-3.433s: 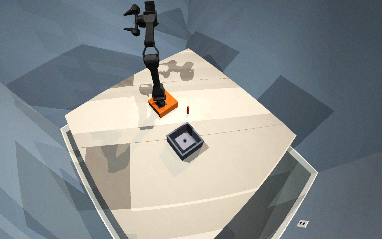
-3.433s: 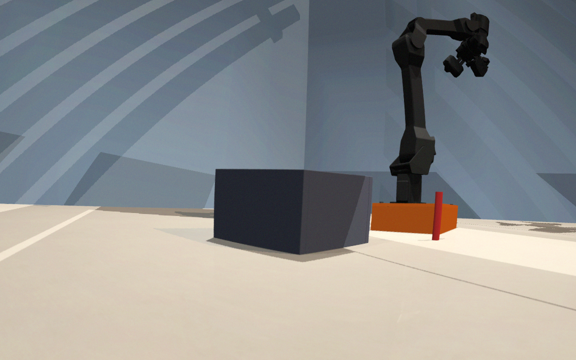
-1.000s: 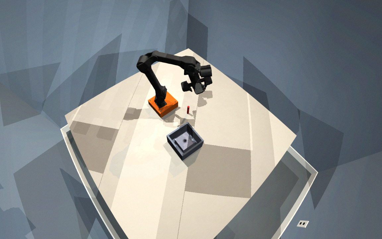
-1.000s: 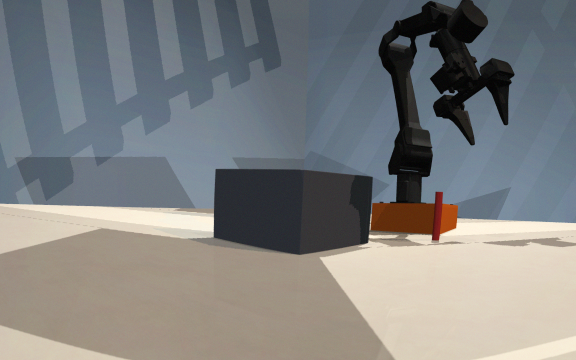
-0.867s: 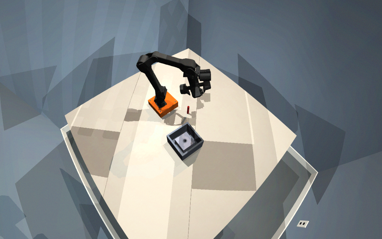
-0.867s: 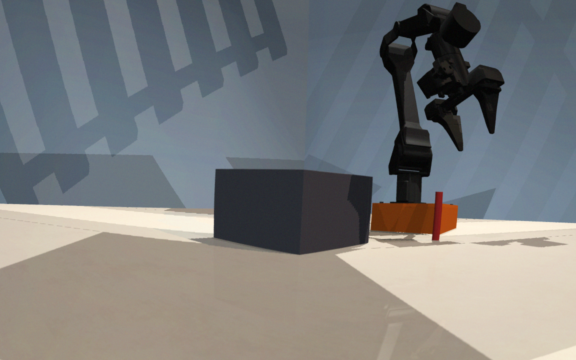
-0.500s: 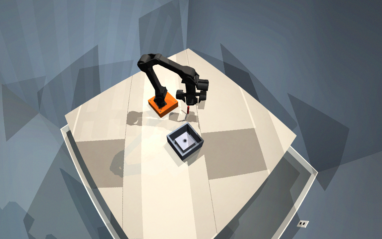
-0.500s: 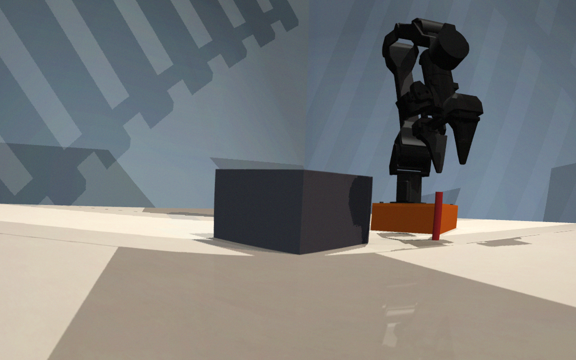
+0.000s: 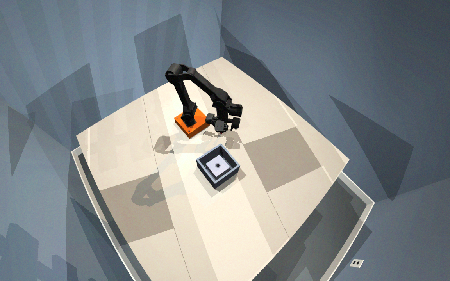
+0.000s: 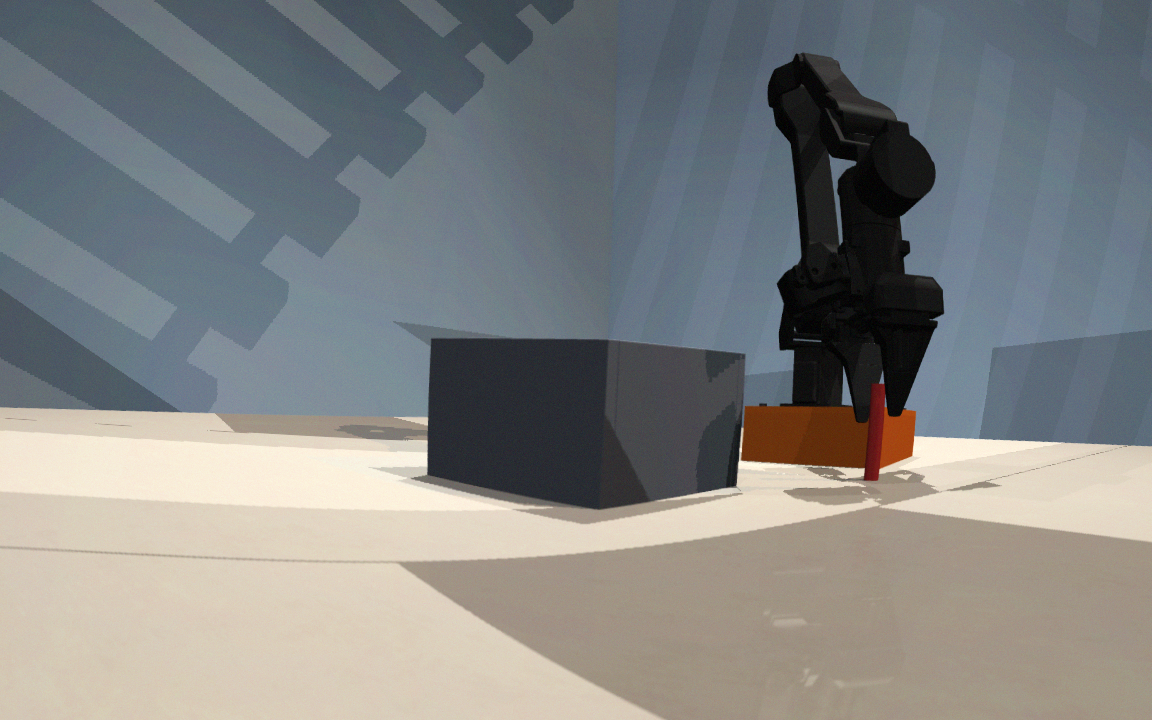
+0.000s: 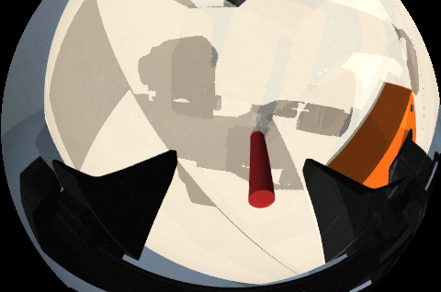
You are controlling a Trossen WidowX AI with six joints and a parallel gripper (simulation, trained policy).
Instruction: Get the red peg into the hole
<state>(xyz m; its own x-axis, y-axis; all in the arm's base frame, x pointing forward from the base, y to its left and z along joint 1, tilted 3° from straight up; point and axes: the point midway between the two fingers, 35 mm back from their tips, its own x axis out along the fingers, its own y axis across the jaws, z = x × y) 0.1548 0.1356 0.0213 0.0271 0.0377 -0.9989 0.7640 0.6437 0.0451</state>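
Now: gripper tip 10 mm past the red peg and 10 mm above it. From my gripper tip the other things lie so: grey plate 170 mm ahead, 160 mm to the right, 10 mm below; dark box 170 mm ahead, 160 mm to the right, 20 mm below.
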